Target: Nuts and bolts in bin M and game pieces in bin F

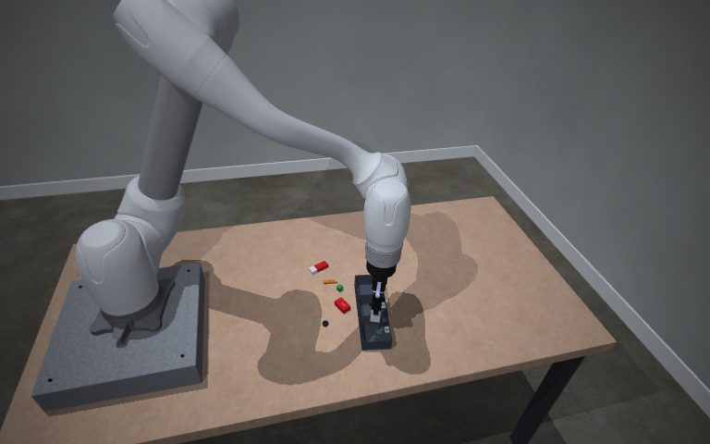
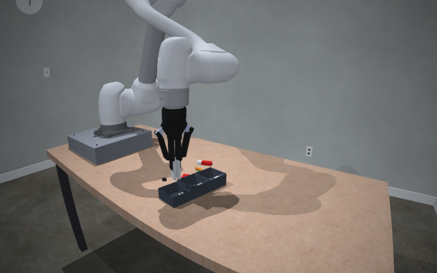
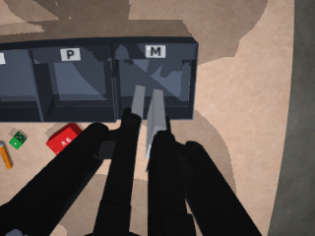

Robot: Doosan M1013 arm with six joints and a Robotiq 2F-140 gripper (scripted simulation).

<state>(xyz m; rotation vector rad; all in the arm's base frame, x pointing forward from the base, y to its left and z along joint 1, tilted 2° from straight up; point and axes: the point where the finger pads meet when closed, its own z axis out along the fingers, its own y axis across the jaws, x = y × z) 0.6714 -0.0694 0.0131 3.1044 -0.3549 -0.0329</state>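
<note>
The dark three-compartment bin lies 90 mm below my hand and 80 mm to the left of it. From my hand the other things lie so: black nut: 140 mm behind, 100 mm below, 50 mm to the left; then red block: 120 mm to the left, 100 mm below, 90 mm behind; then green die: 180 mm to the left, 100 mm below, 90 mm behind.
</note>
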